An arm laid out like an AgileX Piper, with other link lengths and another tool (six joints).
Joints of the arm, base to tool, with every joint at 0 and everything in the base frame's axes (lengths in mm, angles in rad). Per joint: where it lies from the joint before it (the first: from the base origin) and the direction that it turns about. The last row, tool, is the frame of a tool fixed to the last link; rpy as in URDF.
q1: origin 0 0 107.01 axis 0 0 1
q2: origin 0 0 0 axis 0 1 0
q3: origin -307.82 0 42.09 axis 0 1 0
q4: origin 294.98 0 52.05 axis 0.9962 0 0.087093
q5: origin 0 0 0 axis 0 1 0
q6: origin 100.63 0 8.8 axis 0.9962 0 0.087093
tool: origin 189.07 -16 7.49 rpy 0.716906 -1.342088 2.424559
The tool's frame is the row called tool.
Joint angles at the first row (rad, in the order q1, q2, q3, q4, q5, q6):
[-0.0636, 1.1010, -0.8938, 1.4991, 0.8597, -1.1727]
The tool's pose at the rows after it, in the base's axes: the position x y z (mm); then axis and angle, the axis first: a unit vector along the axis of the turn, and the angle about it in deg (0 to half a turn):
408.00 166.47 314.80 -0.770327 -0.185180 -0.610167 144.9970
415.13 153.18 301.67 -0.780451 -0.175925 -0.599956 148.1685
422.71 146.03 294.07 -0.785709 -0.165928 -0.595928 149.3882
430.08 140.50 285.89 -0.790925 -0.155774 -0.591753 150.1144
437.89 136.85 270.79 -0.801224 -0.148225 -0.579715 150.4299
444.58 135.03 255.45 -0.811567 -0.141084 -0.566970 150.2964
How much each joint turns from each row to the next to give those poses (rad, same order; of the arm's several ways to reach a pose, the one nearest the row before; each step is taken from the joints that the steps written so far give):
[0.0000, -0.0149, 0.0000, -0.1412, -0.0651, 0.0713]
[0.0000, 0.0044, 0.0019, -0.0618, -0.0444, 0.0334]
[0.0000, 0.0157, 0.0000, -0.0123, -0.0277, 0.0069]
[0.0000, 0.0195, 0.0016, -0.0009, -0.0230, 0.0005]
[-0.0001, 0.0342, 0.0000, -0.0061, -0.0126, 0.0017]
[0.0001, 0.0360, -0.0001, 0.0000, -0.0063, 0.0001]

